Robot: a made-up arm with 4 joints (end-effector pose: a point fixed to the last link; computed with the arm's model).
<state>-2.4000 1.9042 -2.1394 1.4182</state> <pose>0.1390 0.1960 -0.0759 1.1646 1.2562 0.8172</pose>
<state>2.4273 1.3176 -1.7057 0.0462</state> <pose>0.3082 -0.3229 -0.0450 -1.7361 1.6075 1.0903</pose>
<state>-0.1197 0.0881 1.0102 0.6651</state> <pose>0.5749 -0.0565 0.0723 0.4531 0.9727 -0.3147</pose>
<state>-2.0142 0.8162 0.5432 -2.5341</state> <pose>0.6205 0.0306 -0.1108 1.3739 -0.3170 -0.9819</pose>
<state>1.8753 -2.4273 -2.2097 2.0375</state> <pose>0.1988 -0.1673 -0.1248 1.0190 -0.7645 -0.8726</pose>
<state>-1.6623 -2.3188 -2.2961 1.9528</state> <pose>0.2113 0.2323 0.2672 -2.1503 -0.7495 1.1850</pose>
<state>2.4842 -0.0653 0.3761 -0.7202</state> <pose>0.6524 0.1483 -0.0525 1.7523 0.0602 0.4318</pose>
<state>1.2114 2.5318 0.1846 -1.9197</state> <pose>-0.0946 -0.0614 0.4060 -0.5068 -2.5858 0.0889</pose>
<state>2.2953 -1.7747 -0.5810 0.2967</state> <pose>0.1321 0.1938 -0.4335 1.3344 1.3471 -1.4160</pose>
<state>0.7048 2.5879 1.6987 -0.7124</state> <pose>0.0819 0.1009 0.1087 -2.0454 -0.7289 1.7426</pose>
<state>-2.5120 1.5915 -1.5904 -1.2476</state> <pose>0.3269 0.0847 -0.2315 -1.6209 -0.2802 1.8214</pose>
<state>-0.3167 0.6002 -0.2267 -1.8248</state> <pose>0.6491 0.1148 0.3199 -1.9892 -0.6814 0.3412</pose>
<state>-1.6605 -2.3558 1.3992 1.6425</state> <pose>0.0038 -0.0213 0.5080 1.5733 -1.9245 -0.5015</pose>
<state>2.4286 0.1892 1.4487 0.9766</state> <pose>0.5034 0.0540 0.1543 -2.2956 -1.3711 -1.5078</pose>
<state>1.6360 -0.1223 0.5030 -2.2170</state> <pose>0.6831 -0.0964 -0.1660 -0.5371 -0.0635 0.5190</pose>
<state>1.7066 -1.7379 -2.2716 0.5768</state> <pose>0.2172 -0.2526 -0.1741 -0.0892 -0.7061 -1.2824</pose>
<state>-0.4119 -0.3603 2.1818 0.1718</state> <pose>0.3303 -0.1535 0.1582 0.2534 1.9898 -0.8095</pose>
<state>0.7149 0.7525 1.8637 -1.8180</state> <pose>0.4919 0.0421 0.0409 -1.4257 0.0386 2.0468</pose>
